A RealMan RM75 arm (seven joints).
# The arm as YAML. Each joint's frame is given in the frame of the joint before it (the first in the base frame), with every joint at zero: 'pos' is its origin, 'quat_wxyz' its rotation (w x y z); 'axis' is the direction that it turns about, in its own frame. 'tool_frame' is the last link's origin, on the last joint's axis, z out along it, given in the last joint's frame.
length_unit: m
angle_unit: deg
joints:
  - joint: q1
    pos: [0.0, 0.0, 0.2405]
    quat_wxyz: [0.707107, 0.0, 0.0, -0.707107]
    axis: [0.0, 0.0, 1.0]
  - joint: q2
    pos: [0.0, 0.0, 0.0]
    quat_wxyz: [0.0, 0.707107, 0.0, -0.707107]
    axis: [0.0, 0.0, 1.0]
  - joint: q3
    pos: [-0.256, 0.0, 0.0]
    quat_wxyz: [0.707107, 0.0, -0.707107, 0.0]
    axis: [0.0, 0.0, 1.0]
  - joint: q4
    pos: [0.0, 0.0, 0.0]
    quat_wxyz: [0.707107, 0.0, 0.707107, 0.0]
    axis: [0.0, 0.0, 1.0]
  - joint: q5
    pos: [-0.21, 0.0, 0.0]
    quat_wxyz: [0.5, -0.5, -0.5, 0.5]
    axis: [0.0, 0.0, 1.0]
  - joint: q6
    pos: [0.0, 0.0, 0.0]
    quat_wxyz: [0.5, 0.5, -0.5, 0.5]
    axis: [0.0, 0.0, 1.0]
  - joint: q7
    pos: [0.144, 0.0, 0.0]
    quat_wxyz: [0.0, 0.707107, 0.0, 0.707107]
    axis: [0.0, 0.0, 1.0]
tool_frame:
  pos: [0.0, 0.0, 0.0]
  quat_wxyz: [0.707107, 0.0, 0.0, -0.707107]
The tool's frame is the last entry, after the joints.
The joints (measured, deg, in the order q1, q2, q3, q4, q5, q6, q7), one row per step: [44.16 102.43 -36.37 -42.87 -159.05 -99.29 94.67]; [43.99 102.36 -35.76 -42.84 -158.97 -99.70 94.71]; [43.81 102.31 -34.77 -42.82 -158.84 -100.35 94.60]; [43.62 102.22 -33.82 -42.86 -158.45 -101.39 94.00]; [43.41 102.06 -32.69 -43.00 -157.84 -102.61 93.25]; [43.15 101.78 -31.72 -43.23 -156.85 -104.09 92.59]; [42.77 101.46 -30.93 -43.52 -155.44 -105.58 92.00]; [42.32 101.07 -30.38 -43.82 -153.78 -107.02 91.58]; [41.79 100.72 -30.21 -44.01 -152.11 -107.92 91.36]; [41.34 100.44 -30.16 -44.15 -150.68 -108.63 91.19]
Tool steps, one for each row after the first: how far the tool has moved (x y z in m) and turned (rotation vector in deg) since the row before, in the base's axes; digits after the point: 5 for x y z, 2 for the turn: [0.00072 -0.00154 0.00079 0.15 0.63 -0.44]; [0.00041 -0.00199 0.00087 0.17 1.04 -0.42]; [-0.00053 -0.00247 0.00100 -0.19 1.31 0.10]; [-0.00112 -0.00241 0.00191 -0.05 1.58 0.32]; [-0.00189 -0.00255 0.00278 -0.06 1.78 0.42]; [-0.00211 -0.00262 0.00306 0.06 1.94 0.54]; [-0.00213 -0.00257 0.00349 0.13 1.90 0.54]; [-0.00104 -0.00211 0.00276 0.28 1.49 0.41]; [-0.00087 -0.00176 0.00213 0.20 1.20 0.38]
